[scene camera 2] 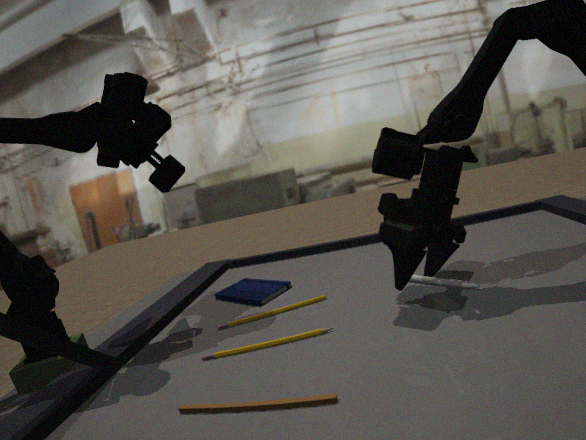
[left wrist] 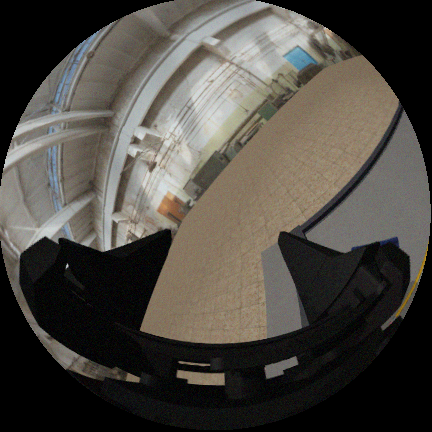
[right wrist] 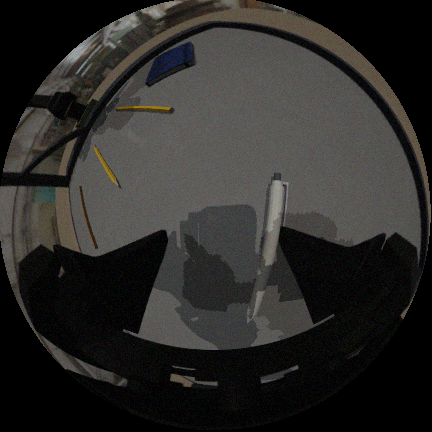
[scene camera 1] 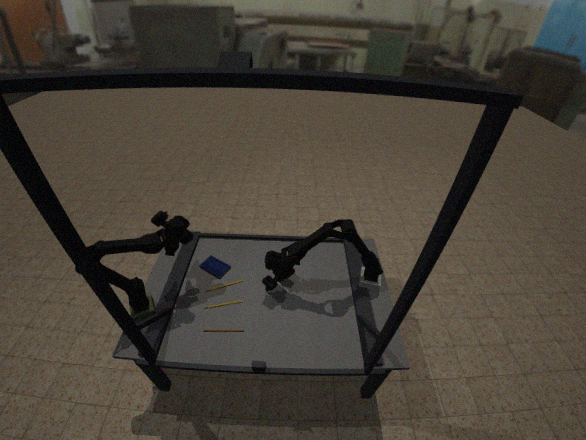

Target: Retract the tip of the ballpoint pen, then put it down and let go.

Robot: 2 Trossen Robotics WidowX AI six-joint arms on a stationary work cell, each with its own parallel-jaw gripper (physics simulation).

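Places are measured from the left arm's base along level axes (x back, y right, z up), in millimetres.
Pixels of known places: left gripper, fingertip midpoint: (scene camera 2: pixel 152 156) (left wrist: pixel 226 236); right gripper, fingertip midpoint: (scene camera 2: pixel 413 284) (right wrist: pixel 223 234); left arm's base, link origin: (right wrist: pixel 82 112) (scene camera 1: pixel 141 305); right arm's base, link origin: (scene camera 1: pixel 371 276).
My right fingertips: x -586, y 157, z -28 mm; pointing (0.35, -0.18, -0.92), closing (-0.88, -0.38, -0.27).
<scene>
Ahead of a thing's pixels: the offset from my right fingertips to its top centre. Level surfaces: height alone.
A white ballpoint pen @(dx -43, dy +11, dz -1 mm) (scene camera 2: pixel 442 282) (right wrist: pixel 273 220) lies on the grey table. In the right wrist view its dark button end points up the picture, its clip is on the right side, and its narrow writing end lies in shadow below; whether the tip is out is too small to tell. My right gripper (scene camera 2: pixel 416 281) (right wrist: pixel 223 234) is open and empty, pointing down low over the pen. In the right wrist view the pen lies between the fingers, nearer the right-hand one, which seems to overlap its edge. My left gripper (left wrist: pixel 226 236) is open and empty, raised at the table's left side.
A blue notebook @(dx +205, dy -253, dz +0 mm) (scene camera 1: pixel 215 267) (scene camera 2: pixel 253 291) (right wrist: pixel 172 62) lies toward the back left. Two yellow pencils @(dx +202, dy -117, dz -5 mm) (scene camera 1: pixel 226 285) @(dx +240, dy -17, dz -4 mm) (scene camera 2: pixel 270 343) and an orange-brown stick @(dx +291, dy +105, dz -5 mm) (scene camera 1: pixel 223 330) (scene camera 2: pixel 257 404) lie in front of it. Dark frame posts (scene camera 1: pixel 440 232) and rails surround the table @(dz -13 mm) (scene camera 1: pixel 300 345).
</scene>
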